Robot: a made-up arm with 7 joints.
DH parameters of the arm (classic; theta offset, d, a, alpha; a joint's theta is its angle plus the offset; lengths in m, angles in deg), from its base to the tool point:
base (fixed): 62.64 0 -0.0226 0
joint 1: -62.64 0.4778 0.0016 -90
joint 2: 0 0.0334 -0.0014 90
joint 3: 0 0.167 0.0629 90
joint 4: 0 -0.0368 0.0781 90
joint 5: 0 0.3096 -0.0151 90
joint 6: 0 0.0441 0.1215 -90
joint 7: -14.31 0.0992 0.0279 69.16
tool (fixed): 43.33 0.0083 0 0
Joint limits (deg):
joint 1: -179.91..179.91
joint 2: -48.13..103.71
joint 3: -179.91..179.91
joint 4: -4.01..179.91
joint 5: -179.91..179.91
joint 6: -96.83..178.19
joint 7: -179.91..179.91
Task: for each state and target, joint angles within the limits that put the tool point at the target. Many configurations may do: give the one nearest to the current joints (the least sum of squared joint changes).
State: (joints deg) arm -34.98 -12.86 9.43 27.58 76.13 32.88 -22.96
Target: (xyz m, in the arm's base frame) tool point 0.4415 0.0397 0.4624
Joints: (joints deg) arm -15.78 -26.07 20.81 24.18 75.38 31.62 -24.49
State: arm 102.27 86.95 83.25 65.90 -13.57 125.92 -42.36
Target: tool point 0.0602 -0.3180 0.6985
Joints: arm 148.88 73.67 124.08 49.20 4.58 114.26 -39.94
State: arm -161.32 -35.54 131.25 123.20 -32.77 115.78 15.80
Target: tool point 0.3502 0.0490 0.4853
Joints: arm -141.76 -18.58 153.92 102.83 -22.61 163.84 13.70
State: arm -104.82 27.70 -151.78 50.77 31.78 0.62 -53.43
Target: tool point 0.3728 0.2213 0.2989
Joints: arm -146.84 -16.32 -179.91 38.61 42.56 7.94 -49.65
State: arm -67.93 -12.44 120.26 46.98 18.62 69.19 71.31
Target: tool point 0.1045 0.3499 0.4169
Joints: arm -74.01 23.88 128.91 41.69 16.59 100.78 77.56
